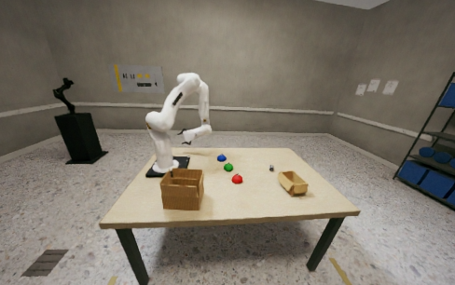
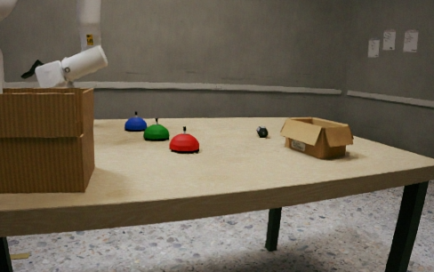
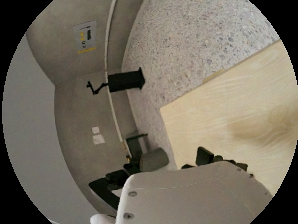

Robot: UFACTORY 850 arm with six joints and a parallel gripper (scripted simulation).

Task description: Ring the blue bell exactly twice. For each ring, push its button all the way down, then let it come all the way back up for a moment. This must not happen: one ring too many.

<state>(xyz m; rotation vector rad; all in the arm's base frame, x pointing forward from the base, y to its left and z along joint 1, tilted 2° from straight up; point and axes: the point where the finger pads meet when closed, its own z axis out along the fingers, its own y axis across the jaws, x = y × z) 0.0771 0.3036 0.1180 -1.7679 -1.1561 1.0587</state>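
Right now my hand is 39 cm short of the blue bell, 16 cm to the left of it and 11 cm above it. The rest, counted from my hand: small dark object 80 cm ahead, 37 cm to the right, 13 cm below; red bell 47 cm ahead, 49 cm to the right, 11 cm below; green bell 43 cm ahead, 33 cm to the right, 11 cm below.
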